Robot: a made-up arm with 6 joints. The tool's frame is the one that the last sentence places. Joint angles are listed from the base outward.
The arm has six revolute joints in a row. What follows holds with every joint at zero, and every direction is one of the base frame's. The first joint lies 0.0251 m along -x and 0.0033 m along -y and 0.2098 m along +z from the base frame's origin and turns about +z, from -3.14 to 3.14 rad. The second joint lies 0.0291 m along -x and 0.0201 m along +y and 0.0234 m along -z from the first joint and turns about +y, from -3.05 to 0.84 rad. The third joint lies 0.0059 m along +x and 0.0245 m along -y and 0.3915 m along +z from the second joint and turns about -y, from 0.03 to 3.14 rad. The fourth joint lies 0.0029 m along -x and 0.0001 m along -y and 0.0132 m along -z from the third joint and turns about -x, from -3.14 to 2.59 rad. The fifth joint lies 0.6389 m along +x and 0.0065 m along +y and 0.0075 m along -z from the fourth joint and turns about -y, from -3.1 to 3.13 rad. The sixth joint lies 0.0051 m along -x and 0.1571 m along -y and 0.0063 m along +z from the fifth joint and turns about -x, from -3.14 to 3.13 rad. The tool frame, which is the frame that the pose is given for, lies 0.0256 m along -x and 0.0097 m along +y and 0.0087 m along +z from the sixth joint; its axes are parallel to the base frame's.
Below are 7 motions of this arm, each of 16 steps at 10 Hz.
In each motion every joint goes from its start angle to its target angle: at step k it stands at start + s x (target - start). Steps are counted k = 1, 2, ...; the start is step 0. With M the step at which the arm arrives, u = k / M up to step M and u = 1 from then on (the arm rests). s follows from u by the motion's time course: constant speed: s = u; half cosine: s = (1 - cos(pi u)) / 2; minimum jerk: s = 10 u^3 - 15 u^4 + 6 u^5.
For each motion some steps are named. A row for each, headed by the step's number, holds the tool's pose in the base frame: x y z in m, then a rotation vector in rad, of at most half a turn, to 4 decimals.
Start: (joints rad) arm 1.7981 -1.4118 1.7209 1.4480 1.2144 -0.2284
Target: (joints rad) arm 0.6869 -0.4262 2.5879 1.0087 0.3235 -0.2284
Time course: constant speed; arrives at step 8
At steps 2, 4, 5, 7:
2: -0.0147 -1.0008 0.2491 0.8064 -2.3432 -1.6543
4: -0.2653 -0.9202 0.3539 0.8033 -2.5082 -1.5267
5: -0.3724 -0.8511 0.4010 0.7789 -2.5852 -1.4395
7: -0.5356 -0.6725 0.4822 0.6793 -2.7080 -1.2356

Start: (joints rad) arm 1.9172 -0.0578 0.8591 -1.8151 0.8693 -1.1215
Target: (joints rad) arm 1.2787 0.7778 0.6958 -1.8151 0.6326 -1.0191
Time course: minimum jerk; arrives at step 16
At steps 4, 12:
4: -0.2162 0.4790 0.9059 -2.3447 -1.3113 -0.2435
12: 0.1183 0.8137 0.3381 2.6029 0.9888 -0.0101

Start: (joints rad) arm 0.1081 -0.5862 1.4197 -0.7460 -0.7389 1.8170
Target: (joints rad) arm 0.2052 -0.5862 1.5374 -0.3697 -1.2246 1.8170
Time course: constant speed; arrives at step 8
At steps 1, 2, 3, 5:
1: -0.4257 -0.1747 1.1084 -1.2813 -1.5075 -0.4430
2: -0.4381 -0.1863 1.1038 -1.3335 -1.4610 -0.4395
3: -0.4505 -0.1978 1.0987 -1.3824 -1.4116 -0.4354
5: -0.4750 -0.2206 1.0877 -1.4698 -1.3052 -0.4245

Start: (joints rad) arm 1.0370 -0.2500 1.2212 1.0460 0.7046 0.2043
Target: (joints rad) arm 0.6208 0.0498 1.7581 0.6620 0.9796 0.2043
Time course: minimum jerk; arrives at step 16
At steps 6, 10, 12, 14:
6: -0.0370 -0.1891 1.1812 -0.1364 -2.3243 -0.2146
10: -0.0522 -0.1912 1.1784 -0.1008 -2.5086 -0.3334
12: -0.0583 -0.1906 1.1751 -0.0918 -2.5860 -0.3731
14: -0.0615 -0.1901 1.1729 -0.0881 -2.6269 -0.3917

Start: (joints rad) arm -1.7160 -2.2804 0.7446 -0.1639 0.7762 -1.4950
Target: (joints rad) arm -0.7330 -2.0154 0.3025 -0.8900 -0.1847 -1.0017
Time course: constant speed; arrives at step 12
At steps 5, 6, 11, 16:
5: -0.3913 0.8014 0.2888 -0.8245 -1.4110 1.5580
6: -0.4468 0.7539 0.3310 -0.6507 -1.4789 1.5213
11: -0.6185 0.4531 0.5200 0.1668 -1.4429 1.3691
16: -0.6291 0.3873 0.5527 0.3018 -1.3701 1.3551

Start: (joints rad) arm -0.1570 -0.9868 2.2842 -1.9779 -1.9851 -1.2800
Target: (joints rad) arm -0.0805 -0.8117 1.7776 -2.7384 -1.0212 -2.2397
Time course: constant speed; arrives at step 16
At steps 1, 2, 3, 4, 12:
1: -1.0303 0.2023 0.5134 -0.6335 0.1130 1.0558
2: -1.0212 0.2018 0.5442 -0.5818 0.2182 1.1243
3: -1.0109 0.2013 0.5743 -0.5281 0.3284 1.1878
4: -0.9993 0.2009 0.6037 -0.4730 0.4433 1.2460
12: -0.8751 0.1984 0.8012 -0.0220 1.5102 1.4852

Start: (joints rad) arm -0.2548 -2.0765 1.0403 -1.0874 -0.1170 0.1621
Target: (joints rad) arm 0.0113 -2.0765 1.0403 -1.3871 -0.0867 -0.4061
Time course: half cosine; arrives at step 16
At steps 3, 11, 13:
3: -0.9941 0.1488 0.1513 -0.3766 -2.5437 1.3745
11: -1.0041 -0.0088 0.1662 -0.0933 -2.0950 2.1578
13: -1.0031 -0.0396 0.1688 -0.0478 -1.9813 2.3035

